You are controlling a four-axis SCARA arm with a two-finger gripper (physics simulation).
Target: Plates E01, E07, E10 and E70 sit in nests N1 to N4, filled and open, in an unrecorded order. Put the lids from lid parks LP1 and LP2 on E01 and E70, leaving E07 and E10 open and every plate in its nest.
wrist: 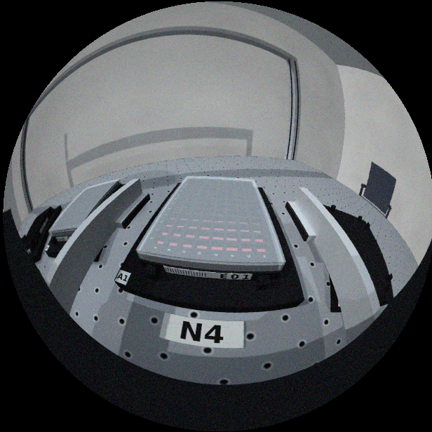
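Plate E01 (236, 276) sits level in the black nest N4 (210, 295), its barcode label facing the camera. A pale translucent lid (215, 200) appears to lie flat on it, with pink wells showing through near the front. My gripper (216, 189) is open and empty; one finger stands on each side of the plate, with a gap to both sides. Another plate (82, 207) sits in a nest at the left, partly behind the left finger; its label is unreadable and I cannot tell whether it has a lid. E07, E10, E70 and the lid parks cannot be identified here.
The N4 tag (206, 331) is on the perforated deck in front of the nest, and an A1 tag (122, 277) marks its left corner. A black fixture (367, 245) lies right of the right finger. A dark upright panel (381, 187) stands farther right. A wall rises behind.
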